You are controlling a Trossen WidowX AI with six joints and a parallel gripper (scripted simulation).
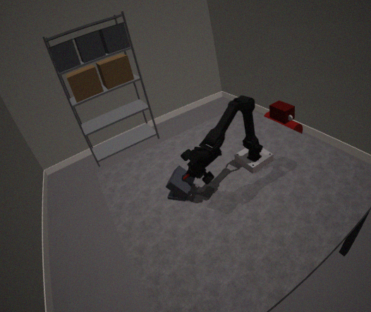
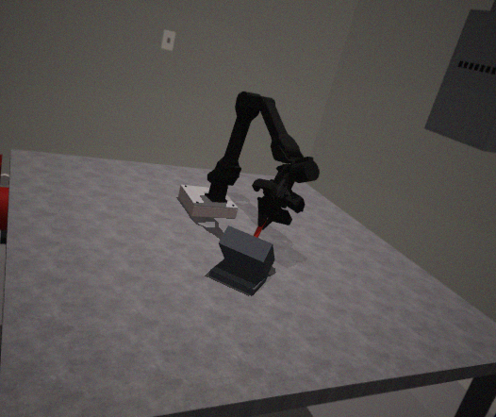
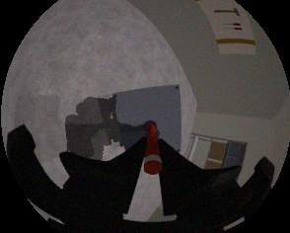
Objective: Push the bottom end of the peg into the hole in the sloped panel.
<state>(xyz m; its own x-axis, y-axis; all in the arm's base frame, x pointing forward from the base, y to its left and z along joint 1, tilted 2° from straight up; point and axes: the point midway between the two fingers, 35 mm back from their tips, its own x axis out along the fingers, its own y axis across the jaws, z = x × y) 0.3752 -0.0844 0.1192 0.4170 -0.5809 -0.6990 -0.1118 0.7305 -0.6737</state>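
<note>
My gripper tip is now 3 cm short of the panel block, 5 cm to the left of it and 6 cm above it. From my gripper tip the other things lie so: red peg 1 cm behind, 1 cm to the left, 1 cm above.
</note>
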